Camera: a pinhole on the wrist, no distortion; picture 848 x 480 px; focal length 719.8 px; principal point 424.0 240.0 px. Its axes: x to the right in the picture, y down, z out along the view. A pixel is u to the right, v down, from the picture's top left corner.
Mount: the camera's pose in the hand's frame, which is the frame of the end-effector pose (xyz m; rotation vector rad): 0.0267 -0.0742 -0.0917 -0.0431 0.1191 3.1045
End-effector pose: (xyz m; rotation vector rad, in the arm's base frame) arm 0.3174 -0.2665 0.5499 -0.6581 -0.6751 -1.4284
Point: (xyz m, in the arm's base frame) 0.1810 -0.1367 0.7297
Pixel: 349 431
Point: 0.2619 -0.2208 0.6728
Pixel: 285 222
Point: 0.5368 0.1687 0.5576
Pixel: outside the picture
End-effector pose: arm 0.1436 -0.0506 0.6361 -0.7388 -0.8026 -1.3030
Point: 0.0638 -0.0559 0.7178
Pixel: 199 328
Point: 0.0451 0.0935 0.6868
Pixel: 600 321
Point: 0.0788 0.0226 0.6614
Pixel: 610 226
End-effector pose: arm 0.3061 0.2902 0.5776 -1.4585 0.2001 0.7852
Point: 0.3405 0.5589 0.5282
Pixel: 139 126
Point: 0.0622 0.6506 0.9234
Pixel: 757 427
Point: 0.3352 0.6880 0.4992
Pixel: 115 141
